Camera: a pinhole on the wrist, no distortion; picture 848 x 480 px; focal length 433.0 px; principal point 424.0 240.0 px. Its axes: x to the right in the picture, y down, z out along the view. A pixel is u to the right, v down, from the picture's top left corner.
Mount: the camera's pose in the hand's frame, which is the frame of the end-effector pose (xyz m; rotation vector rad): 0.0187 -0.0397 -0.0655 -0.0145 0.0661 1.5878
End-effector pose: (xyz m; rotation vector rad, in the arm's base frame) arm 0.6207 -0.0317 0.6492 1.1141 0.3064 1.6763
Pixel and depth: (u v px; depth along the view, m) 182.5 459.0 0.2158
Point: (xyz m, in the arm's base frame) 0.8404 -0.0879 0.5916
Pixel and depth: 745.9 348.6 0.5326
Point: 0.7420 -0.4191 1.0897
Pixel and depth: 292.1 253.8 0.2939
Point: 0.8740 -0.0388 0.7076
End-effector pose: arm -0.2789 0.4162 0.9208 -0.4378 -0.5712 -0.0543
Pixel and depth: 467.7 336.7 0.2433
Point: -0.3943 0.4849 1.0409
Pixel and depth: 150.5 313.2 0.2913
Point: -0.4501 0.3234 1.1698
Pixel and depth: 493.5 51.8 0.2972
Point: -0.2576 0.5434 1.1634
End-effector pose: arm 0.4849 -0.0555 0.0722 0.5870 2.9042 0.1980
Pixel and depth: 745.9 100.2 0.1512
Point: 0.4664 0.0539 -0.0007
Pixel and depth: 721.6 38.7 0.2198
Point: 0.4452 0.1210 -0.0647
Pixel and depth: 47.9 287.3 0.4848
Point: 0.4178 -0.4160 -0.4287
